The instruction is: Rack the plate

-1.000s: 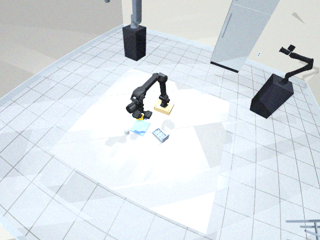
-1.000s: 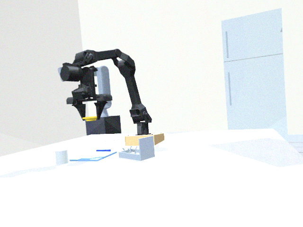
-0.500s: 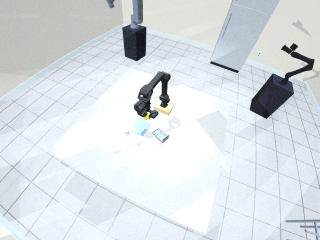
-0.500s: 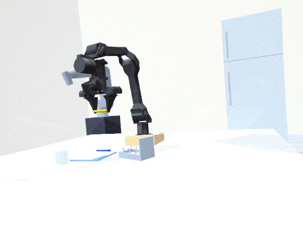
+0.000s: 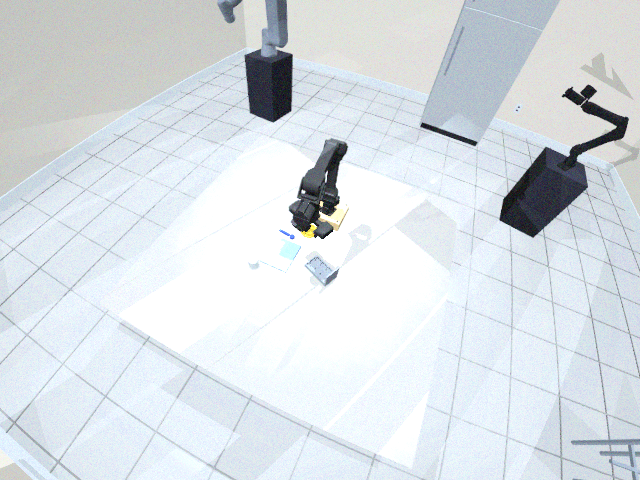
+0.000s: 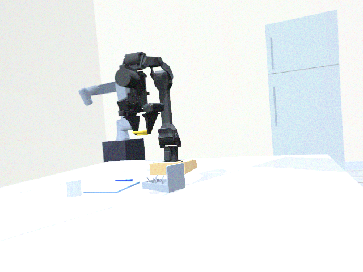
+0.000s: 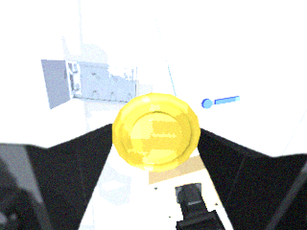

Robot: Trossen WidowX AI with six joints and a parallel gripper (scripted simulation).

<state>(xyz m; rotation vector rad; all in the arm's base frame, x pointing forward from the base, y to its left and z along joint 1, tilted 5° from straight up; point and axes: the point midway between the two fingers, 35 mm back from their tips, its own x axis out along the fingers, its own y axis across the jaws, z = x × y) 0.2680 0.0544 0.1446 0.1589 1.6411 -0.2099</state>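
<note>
My gripper tip is now 150 mm above the grey dish rack, 90 mm to the right of it and 30 mm short of it. Round my gripper tip: white cup: 170 mm ahead, 160 mm to the right, 150 mm below; then blue utensil: 170 mm below, 140 mm to the right, 50 mm behind; then yellow plate: 10 mm above.
</note>
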